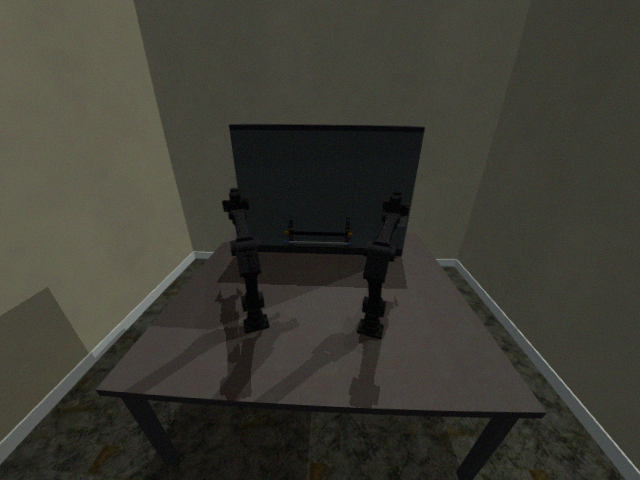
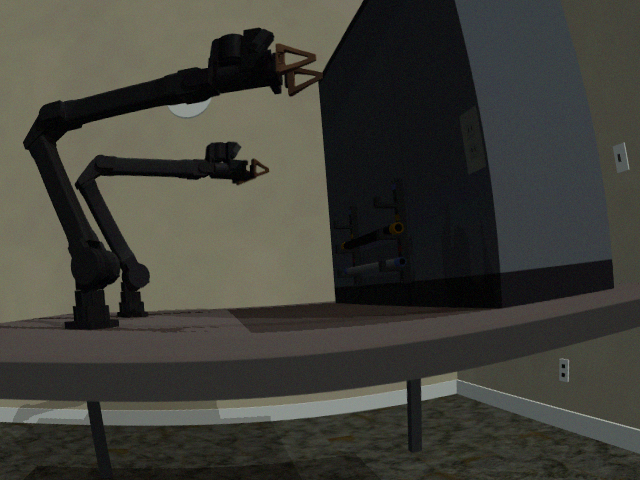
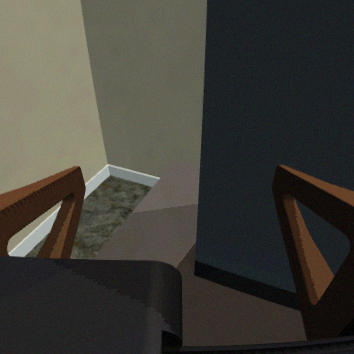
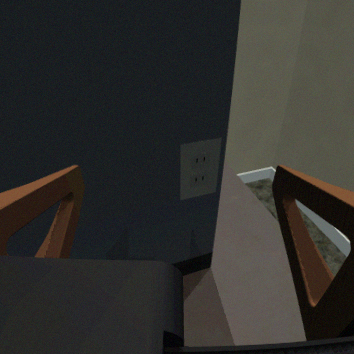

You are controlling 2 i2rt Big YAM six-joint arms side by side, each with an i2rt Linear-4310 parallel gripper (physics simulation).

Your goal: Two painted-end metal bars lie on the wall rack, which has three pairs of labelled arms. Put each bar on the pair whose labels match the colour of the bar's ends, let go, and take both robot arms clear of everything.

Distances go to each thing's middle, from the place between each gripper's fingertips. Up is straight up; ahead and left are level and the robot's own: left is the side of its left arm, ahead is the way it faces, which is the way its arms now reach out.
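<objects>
From my left hand, the outlet plate (image 4: 213,145) is 1.08 m to the right of it and 0.26 m ahead of it, and it is also 0.19 m below it. My right hand, for its part, is 0.12 m to the left of the outlet plate and 0.24 m short of it, and 0.19 m above it.
</objects>
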